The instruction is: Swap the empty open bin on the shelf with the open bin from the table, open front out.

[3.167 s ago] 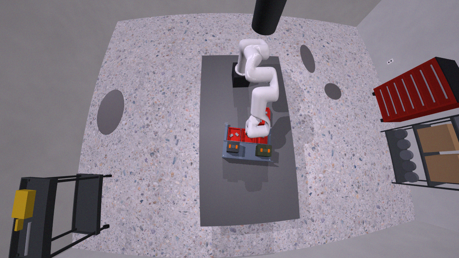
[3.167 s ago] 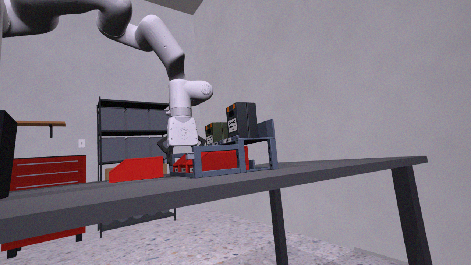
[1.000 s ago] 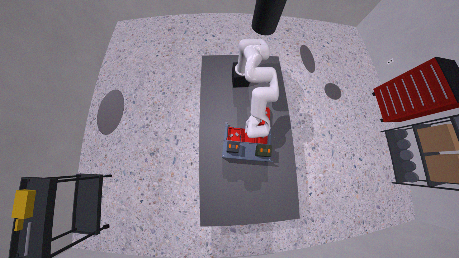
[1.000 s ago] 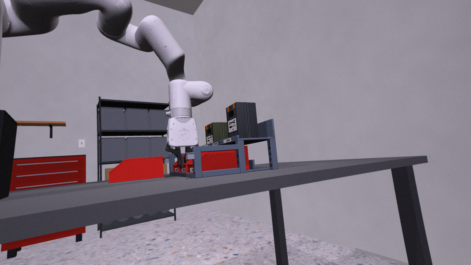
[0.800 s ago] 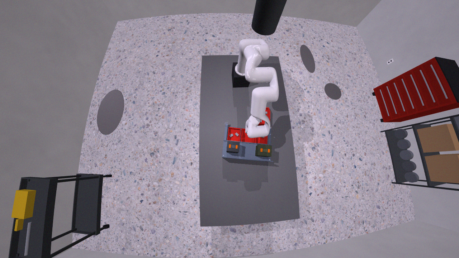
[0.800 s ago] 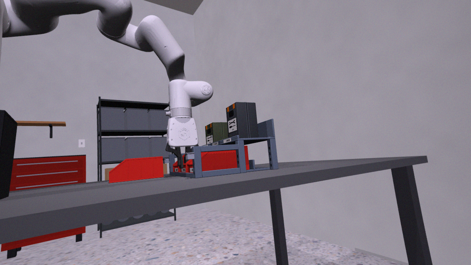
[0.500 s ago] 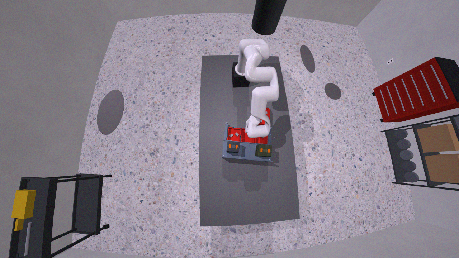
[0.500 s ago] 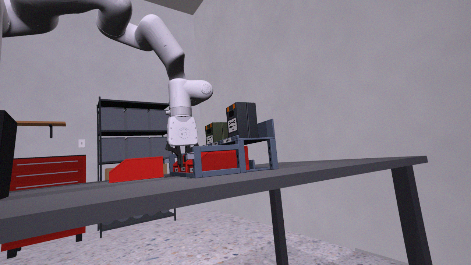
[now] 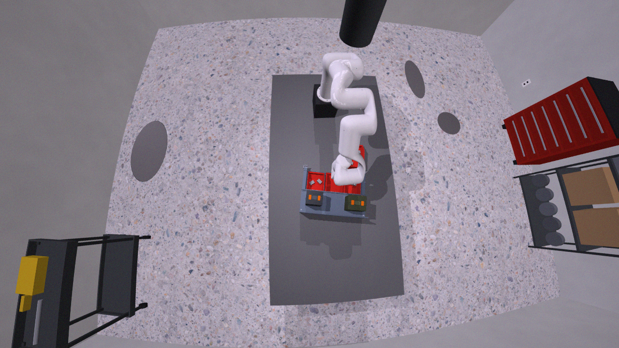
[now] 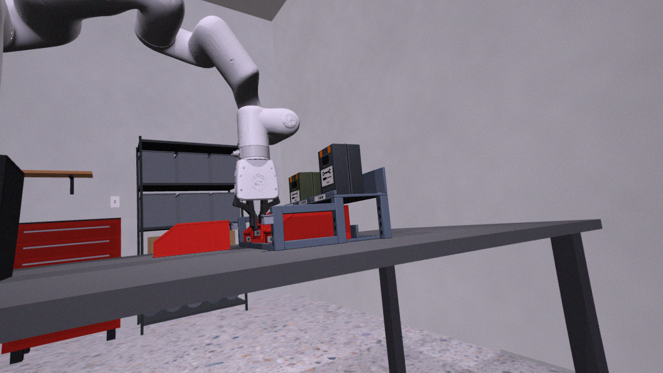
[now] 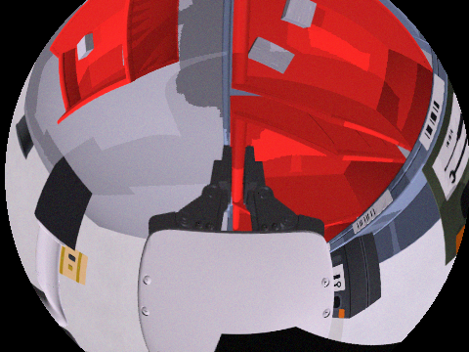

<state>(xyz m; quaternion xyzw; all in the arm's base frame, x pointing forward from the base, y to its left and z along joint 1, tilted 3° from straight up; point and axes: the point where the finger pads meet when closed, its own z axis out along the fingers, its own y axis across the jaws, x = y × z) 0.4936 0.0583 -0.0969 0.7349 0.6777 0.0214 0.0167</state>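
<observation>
Right now the shelf lip is 60 mm below my hand and 10 mm behind it. From my hand the other things lie so: dark grey box (170 mm ahead, 130 mm to the right, 100 mm above); green box (190 mm ahead, 100 mm to the left, 90 mm above).
</observation>
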